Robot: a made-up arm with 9 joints. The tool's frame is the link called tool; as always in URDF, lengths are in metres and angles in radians. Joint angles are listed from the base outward.
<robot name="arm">
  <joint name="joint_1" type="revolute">
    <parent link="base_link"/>
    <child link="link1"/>
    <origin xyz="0 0 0.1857" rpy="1.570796 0 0"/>
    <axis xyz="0 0 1"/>
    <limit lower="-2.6" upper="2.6"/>
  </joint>
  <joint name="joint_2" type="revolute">
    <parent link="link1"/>
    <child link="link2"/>
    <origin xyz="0.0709 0.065 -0.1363" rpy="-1.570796 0 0"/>
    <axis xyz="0 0 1"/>
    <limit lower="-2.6" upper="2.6"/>
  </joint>
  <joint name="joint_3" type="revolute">
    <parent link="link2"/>
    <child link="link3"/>
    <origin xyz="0.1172 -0.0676 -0.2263" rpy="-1.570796 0 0"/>
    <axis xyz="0 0 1"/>
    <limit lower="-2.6" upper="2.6"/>
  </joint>
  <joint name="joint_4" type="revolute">
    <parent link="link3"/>
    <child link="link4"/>
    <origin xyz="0.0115 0.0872 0.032" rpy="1.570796 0 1.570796"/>
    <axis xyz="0 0 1"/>
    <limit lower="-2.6" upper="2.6"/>
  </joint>
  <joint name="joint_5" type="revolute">
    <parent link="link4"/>
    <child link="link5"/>
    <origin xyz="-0.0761 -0.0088 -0.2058" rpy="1.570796 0 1.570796"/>
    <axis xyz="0 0 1"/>
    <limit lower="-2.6" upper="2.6"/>
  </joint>
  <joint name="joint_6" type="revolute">
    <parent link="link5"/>
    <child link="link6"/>
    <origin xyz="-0.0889 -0.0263 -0.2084" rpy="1.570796 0 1.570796"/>
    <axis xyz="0 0 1"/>
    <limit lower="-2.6" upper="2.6"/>
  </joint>
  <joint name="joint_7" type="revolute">
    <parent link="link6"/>
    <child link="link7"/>
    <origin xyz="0.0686 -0.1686 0.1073" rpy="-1.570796 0 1.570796"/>
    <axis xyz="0 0 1"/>
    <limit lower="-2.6" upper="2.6"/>
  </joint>
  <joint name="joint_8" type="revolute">
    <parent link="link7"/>
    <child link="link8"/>
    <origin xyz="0.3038 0.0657 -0.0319" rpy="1.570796 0 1.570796"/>
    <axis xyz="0 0 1"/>
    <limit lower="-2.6" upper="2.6"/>
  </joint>
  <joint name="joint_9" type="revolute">
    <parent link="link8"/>
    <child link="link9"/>
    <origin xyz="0.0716 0.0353 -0.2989" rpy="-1.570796 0 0"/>
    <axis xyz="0 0 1"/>
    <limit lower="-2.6" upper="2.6"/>
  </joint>
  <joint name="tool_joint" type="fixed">
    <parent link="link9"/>
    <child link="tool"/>
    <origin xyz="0.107 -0.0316 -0.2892" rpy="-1.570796 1.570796 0"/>
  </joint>
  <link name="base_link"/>
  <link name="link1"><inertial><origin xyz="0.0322 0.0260 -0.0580"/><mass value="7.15"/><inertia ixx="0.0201" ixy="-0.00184" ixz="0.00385" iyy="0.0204" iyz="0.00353" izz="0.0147"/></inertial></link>
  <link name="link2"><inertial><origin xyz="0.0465 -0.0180 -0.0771"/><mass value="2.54"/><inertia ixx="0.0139" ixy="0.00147" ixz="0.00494" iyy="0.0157" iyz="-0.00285" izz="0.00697"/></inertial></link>
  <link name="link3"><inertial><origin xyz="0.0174 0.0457 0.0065"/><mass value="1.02"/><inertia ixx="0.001" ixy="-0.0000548" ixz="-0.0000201" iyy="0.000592" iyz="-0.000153" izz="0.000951"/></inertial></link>
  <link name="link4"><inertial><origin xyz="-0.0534 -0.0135 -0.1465"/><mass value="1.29"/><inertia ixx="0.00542" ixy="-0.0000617" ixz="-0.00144" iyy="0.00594" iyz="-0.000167" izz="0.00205"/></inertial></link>
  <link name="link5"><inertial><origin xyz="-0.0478 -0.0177 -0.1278"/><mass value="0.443"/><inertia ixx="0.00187" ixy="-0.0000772" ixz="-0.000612" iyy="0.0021" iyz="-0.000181" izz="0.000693"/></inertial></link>
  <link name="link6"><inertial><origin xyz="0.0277 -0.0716 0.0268"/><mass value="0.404"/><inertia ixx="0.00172" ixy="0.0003" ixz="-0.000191" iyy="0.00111" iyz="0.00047" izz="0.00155"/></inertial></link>
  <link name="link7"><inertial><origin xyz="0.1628 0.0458 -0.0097"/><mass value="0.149"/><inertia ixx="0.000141" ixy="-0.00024" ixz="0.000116" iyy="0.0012" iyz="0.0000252" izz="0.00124"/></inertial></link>
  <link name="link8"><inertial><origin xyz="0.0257 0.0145 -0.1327"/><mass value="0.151"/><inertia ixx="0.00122" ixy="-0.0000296" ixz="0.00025" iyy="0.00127" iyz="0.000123" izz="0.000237"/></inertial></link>
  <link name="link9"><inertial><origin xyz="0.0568 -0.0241 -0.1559"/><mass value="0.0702"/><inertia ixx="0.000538" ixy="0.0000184" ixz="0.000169" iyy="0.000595" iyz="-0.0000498" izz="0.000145"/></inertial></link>
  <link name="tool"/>
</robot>
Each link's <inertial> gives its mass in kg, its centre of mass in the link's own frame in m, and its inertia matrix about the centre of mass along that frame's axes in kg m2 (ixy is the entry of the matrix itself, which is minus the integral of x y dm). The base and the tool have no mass. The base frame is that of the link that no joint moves.
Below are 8 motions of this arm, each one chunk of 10 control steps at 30 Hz.
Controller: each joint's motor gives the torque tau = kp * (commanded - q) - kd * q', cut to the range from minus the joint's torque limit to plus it. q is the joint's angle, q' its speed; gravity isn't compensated. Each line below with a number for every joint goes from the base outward.
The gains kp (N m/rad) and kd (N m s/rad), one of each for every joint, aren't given. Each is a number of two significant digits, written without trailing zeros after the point. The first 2 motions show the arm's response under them.
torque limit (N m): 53 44 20 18 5.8 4.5 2.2 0.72 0.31
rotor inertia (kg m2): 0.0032 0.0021 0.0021 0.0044 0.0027 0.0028 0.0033 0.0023 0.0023
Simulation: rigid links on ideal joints. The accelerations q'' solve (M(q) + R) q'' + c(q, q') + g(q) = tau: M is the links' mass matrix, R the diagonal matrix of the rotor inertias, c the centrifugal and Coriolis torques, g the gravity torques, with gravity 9.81 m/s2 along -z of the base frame. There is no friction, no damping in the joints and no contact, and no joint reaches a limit. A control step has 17 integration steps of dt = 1/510 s. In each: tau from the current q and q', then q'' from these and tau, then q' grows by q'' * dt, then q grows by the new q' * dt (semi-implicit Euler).
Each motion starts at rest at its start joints. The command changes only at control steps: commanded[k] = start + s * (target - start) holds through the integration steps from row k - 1 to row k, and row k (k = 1, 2, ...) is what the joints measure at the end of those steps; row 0 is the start. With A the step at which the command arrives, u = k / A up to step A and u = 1 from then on. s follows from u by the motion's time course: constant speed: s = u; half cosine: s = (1 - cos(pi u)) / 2; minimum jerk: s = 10 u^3 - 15 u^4 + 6 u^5; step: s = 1 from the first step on.
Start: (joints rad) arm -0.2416 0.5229 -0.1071 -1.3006 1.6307 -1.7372 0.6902 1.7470 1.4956
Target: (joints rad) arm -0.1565 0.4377 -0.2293 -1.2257 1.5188 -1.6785 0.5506 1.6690 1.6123
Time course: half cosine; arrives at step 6
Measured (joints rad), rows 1 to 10:
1: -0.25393 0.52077 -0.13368 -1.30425 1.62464 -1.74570 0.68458 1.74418 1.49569
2: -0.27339 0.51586 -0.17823 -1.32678 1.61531 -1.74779 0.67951 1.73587 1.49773
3: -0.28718 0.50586 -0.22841 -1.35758 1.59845 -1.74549 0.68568 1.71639 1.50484
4: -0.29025 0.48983 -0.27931 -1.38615 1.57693 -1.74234 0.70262 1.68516 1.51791
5: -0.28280 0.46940 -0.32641 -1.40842 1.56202 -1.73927 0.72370 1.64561 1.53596
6: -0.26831 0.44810 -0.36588 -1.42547 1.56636 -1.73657 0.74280 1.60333 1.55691
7: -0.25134 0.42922 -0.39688 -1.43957 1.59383 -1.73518 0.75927 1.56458 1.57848
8: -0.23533 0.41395 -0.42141 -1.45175 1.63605 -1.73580 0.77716 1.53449 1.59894
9: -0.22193 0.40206 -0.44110 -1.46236 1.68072 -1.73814 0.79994 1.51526 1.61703
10: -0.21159 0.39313 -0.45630 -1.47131 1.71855 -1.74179 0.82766 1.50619 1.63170
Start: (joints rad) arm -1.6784 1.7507 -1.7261 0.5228 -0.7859 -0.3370 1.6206 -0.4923 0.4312
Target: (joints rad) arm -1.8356 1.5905 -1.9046 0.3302 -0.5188 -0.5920 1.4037 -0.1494 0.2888
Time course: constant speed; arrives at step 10
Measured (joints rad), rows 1 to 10:
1: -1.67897 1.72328 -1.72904 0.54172 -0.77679 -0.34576 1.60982 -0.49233 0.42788
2: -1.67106 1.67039 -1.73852 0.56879 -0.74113 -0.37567 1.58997 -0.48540 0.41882
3: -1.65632 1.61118 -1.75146 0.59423 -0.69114 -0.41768 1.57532 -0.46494 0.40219
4: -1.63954 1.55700 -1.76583 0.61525 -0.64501 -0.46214 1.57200 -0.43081 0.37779
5: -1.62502 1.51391 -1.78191 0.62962 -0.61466 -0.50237 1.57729 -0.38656 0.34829
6: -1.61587 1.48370 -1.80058 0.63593 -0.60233 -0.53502 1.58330 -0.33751 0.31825
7: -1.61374 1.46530 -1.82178 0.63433 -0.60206 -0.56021 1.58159 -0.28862 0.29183
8: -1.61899 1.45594 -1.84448 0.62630 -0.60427 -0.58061 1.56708 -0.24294 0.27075
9: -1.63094 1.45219 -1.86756 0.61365 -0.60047 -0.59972 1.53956 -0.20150 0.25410
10: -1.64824 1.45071 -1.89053 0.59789 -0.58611 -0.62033 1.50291 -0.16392 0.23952
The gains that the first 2 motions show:
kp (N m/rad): 77 39 23 20 5.2 6.4 2.3 0.68 0.42
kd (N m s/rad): 5.6 1.2 1.3 1.2 0.2 0.42 0.23 0.095 0.051
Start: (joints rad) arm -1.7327 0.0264 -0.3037 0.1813 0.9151 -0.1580 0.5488 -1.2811 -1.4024
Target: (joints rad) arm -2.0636 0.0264 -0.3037 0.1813 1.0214 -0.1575 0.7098 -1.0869 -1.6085
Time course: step
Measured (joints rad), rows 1 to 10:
1: -1.77294 0.06475 -0.32195 0.16643 0.93783 -0.15452 0.54715 -1.26024 -1.41942
2: -1.84013 0.10579 -0.33684 0.16132 0.95048 -0.14882 0.54310 -1.23082 -1.45377
3: -1.90065 0.11768 -0.33049 0.17681 0.93472 -0.13627 0.54253 -1.20628 -1.49059
4: -1.94550 0.11283 -0.30553 0.19985 0.90860 -0.11836 0.54869 -1.18779 -1.52152
5: -1.97467 0.10773 -0.27072 0.21740 0.88833 -0.10094 0.56172 -1.17377 -1.54339
6: -1.99095 0.10896 -0.23475 0.22415 0.87717 -0.08853 0.57985 -1.16246 -1.55657
7: -1.99774 0.11492 -0.20316 0.22122 0.87034 -0.08292 0.60050 -1.15311 -1.56333
8: -1.99848 0.12144 -0.17845 0.21227 0.86323 -0.08358 0.62111 -1.14585 -1.56661
9: -1.99621 0.12543 -0.16124 0.20085 0.85540 -0.08858 0.63966 -1.14096 -1.56896
10: -1.99317 0.12586 -0.15121 0.18953 0.84958 -0.09555 0.65489 -1.13825 -1.57201

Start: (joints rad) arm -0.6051 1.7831 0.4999 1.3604 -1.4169 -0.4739 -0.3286 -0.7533 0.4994
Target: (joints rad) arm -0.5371 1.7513 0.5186 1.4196 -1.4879 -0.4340 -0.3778 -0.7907 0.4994
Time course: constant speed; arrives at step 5
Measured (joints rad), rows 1 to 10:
1: -0.60917 1.77975 0.49025 1.36611 -1.41720 -0.47125 -0.32194 -0.74864 0.50072
2: -0.61650 1.77298 0.46942 1.38887 -1.41922 -0.46590 -0.30853 -0.74022 0.50192
3: -0.62337 1.76351 0.44357 1.42707 -1.42016 -0.46664 -0.29392 -0.73204 0.50271
4: -0.62837 1.75095 0.41712 1.47479 -1.41763 -0.47744 -0.28036 -0.72677 0.50630
5: -0.63109 1.73565 0.39316 1.52621 -1.41224 -0.49657 -0.26805 -0.72523 0.51609
6: -0.63369 1.71864 0.37308 1.57179 -1.40157 -0.52334 -0.25762 -0.72838 0.53324
7: -0.63739 1.70303 0.35870 1.60808 -1.38837 -0.55128 -0.24873 -0.73569 0.55708
8: -0.64177 1.69165 0.35002 1.63466 -1.37709 -0.57487 -0.24072 -0.74454 0.58465
9: -0.64595 1.68593 0.34576 1.65152 -1.37027 -0.59148 -0.23331 -0.75255 0.61220
10: -0.64902 1.68598 0.34444 1.65914 -1.36855 -0.60035 -0.22654 -0.75828 0.63638

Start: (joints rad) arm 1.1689 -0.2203 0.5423 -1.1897 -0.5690 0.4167 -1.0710 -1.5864 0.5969
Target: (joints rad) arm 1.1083 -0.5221 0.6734 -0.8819 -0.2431 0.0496 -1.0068 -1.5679 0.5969
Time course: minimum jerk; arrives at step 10
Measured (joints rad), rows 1 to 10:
1: 1.15678 -0.21824 0.53253 -1.19171 -0.56934 0.41598 -1.07253 -1.58684 0.59592
2: 1.13491 -0.21704 0.51411 -1.20468 -0.57360 0.41497 -1.07703 -1.58850 0.59172
3: 1.11203 -0.22223 0.49528 -1.22809 -0.58190 0.40994 -1.08331 -1.58894 0.58039
4: 1.08979 -0.23843 0.48046 -1.25415 -0.58911 0.39590 -1.08948 -1.58659 0.55864
5: 1.06779 -0.26874 0.47228 -1.27346 -0.58769 0.37021 -1.09417 -1.58174 0.52628
6: 1.04615 -0.31317 0.47210 -1.27820 -0.57133 0.33298 -1.09741 -1.57593 0.48678
7: 1.02623 -0.36785 0.47991 -1.26395 -0.53759 0.28665 -1.10070 -1.57156 0.44665
8: 1.01031 -0.42573 0.49439 -1.23031 -0.48827 0.23623 -1.10580 -1.57101 0.41390
9: 1.00055 -0.47836 0.51345 -1.18047 -0.42814 0.18874 -1.11285 -1.57477 0.39602
10: 0.99782 -0.51854 0.53465 -1.11992 -0.36352 0.15027 -1.11906 -1.57988 0.39746

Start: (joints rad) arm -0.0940 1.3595 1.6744 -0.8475 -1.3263 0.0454 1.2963 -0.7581 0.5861
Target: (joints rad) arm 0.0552 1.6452 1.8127 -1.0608 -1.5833 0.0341 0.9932 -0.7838 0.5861
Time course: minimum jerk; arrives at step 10
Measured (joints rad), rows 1 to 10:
1: -0.11112 1.35609 1.68373 -0.84824 -1.31049 0.05475 1.29048 -0.75089 0.57753
2: -0.13403 1.35840 1.69759 -0.83960 -1.29552 0.06409 1.27812 -0.74619 0.55948
3: -0.14674 1.36736 1.71274 -0.82814 -1.29285 0.05918 1.26168 -0.74750 0.54074
4: -0.14577 1.38470 1.73102 -0.81857 -1.30124 0.03887 1.24128 -0.74853 0.52642
5: -0.13253 1.41212 1.75441 -0.81402 -1.31747 0.00720 1.21696 -0.74288 0.51817
6: -0.11053 1.44906 1.78337 -0.81712 -1.33963 -0.02899 1.19029 -0.72629 0.51533
7: -0.08413 1.49264 1.81646 -0.82960 -1.36716 -0.06164 1.16423 -0.69749 0.51592
8: -0.05771 1.53874 1.85055 -0.85162 -1.39923 -0.08359 1.14181 -0.65870 0.51743
9: -0.03488 1.58311 1.88115 -0.88160 -1.43354 -0.09057 1.12462 -0.61560 0.51751
10: -0.01764 1.62224 1.90303 -0.91669 -1.46678 -0.08252 1.11212 -0.57635 0.51486

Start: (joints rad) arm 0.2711 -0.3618 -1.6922 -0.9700 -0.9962 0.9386 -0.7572 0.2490 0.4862
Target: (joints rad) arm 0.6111 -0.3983 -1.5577 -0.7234 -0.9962 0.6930 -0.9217 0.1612 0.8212
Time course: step
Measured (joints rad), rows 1 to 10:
1: 0.30951 -0.39676 -1.62754 -0.90843 -1.01785 0.88029 -0.80757 0.27422 0.50602
2: 0.35893 -0.43432 -1.56348 -0.81197 -1.04461 0.81043 -0.87745 0.28775 0.54845
3: 0.39375 -0.44397 -1.52943 -0.73636 -1.04321 0.76219 -0.93272 0.28015 0.59432
4: 0.41482 -0.43076 -1.51486 -0.68813 -1.01936 0.72763 -0.97264 0.26900 0.63504
5: 0.42740 -0.40965 -1.51024 -0.65952 -0.98988 0.69986 -1.00131 0.26433 0.66913
6: 0.43520 -0.39263 -1.50991 -0.64324 -0.96687 0.67778 -1.02163 0.26744 0.69706
7: 0.43997 -0.38520 -1.51120 -0.63511 -0.95554 0.66263 -1.03506 0.27583 0.71922
8: 0.44250 -0.38733 -1.51311 -0.63309 -0.95606 0.65518 -1.04251 0.28638 0.73569
9: 0.44337 -0.39585 -1.51532 -0.63589 -0.96568 0.65476 -1.04496 0.29656 0.74668
10: 0.44321 -0.40671 -1.51767 -0.64216 -0.98045 0.65951 -1.04368 0.30474 0.75282

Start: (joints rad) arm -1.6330 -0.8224 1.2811 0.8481 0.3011 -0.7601 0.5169 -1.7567 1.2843
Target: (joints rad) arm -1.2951 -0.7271 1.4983 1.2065 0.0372 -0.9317 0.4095 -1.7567 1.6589
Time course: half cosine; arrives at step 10
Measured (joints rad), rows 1 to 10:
1: -1.63025 -0.80008 1.27992 0.85343 0.31003 -0.76340 0.51152 -1.75157 1.28448
2: -1.61889 -0.76354 1.28946 0.84894 0.31637 -0.77241 0.50031 -1.74390 1.28588
3: -1.59928 -0.72180 1.31923 0.83892 0.31203 -0.79074 0.48484 -1.74325 1.29397
4: -1.57140 -0.67575 1.36877 0.83063 0.29693 -0.81477 0.46703 -1.75107 1.31284
5: -1.53590 -0.62665 1.43328 0.82786 0.27205 -0.83875 0.44740 -1.76565 1.34265
6: -1.49499 -0.57782 1.50623 0.83078 0.23940 -0.85895 0.42444 -1.78482 1.38071
7: -1.45227 -0.53348 1.58006 0.83722 0.20364 -0.87482 0.39588 -1.80644 1.42336
8: -1.41190 -0.49704 1.64682 0.84447 0.17145 -0.88782 0.36066 -1.82837 1.46716
9: -1.37773 -0.47054 1.69946 0.85037 0.14877 -0.89950 0.32018 -1.84869 1.50907
10: -1.35290 -0.45505 1.73325 0.85332 0.13869 -0.91034 0.27824 -1.86621 1.54639

